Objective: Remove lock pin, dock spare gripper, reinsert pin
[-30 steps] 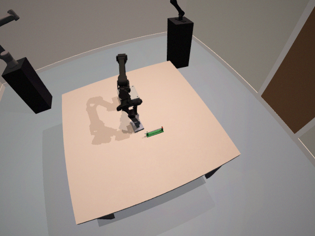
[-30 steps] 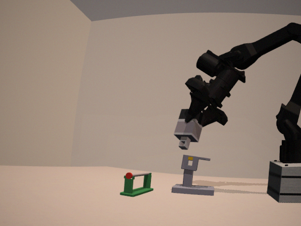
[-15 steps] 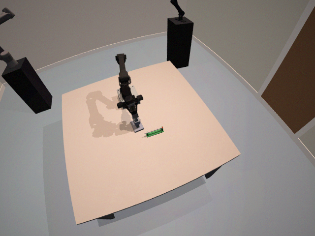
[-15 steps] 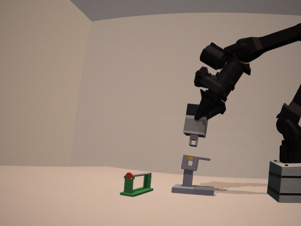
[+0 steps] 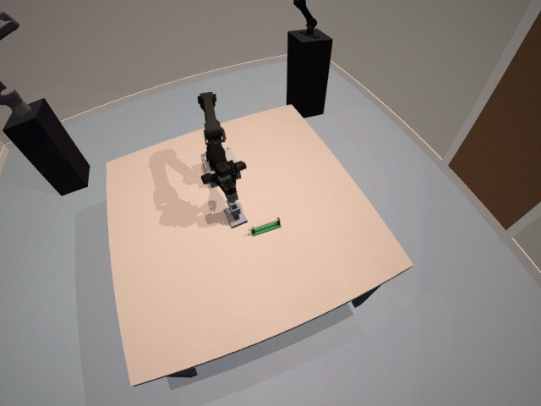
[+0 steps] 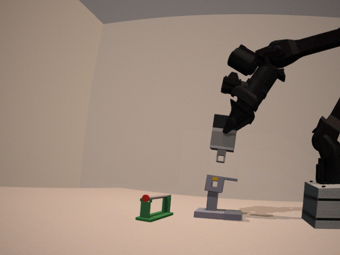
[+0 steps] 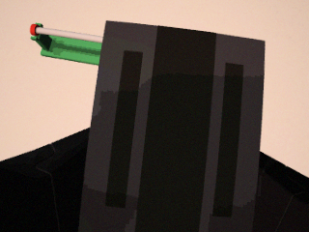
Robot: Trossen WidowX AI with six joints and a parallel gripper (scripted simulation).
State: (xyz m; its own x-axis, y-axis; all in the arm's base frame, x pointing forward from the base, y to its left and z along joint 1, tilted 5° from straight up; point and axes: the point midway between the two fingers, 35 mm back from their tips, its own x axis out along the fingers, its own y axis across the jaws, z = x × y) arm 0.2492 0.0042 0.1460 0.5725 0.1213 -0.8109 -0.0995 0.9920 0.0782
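Now: gripper tip 11 cm short of the cradle, 11 cm to the right of it and 18 cm above it. The rest, counted from my gripper tip: spare gripper (1 cm below); socket (15 cm below).
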